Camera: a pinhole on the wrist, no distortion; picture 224 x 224 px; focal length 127.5 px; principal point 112.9 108.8 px. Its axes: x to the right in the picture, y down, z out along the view. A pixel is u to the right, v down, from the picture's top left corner.
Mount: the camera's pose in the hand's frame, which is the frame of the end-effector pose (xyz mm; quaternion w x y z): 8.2 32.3 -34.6 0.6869 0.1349 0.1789 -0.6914
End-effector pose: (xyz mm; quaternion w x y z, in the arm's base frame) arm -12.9 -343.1 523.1 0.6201 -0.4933 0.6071 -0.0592
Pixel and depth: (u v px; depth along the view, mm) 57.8 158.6 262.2
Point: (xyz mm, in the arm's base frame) 206.3 -286.6 364.5
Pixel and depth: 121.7 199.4 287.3
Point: 266.9 -442.2 393.0
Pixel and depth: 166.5 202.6 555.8
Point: 594.4 -669.4 422.7
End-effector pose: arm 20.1 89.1 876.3 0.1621 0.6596 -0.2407 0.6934
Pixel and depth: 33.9 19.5 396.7
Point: 368.2 -199.3 634.0
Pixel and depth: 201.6 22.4 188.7
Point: 192.4 192.4 787.7
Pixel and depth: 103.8 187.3 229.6
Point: 177.7 23.3 1046.9
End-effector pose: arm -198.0 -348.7 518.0 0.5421 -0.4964 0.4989 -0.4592
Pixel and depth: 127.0 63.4 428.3
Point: 130.5 -219.6 727.5
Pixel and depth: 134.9 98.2 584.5
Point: 249.8 -331.7 833.7
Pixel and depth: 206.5 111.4 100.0
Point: -173.6 -368.0 593.8
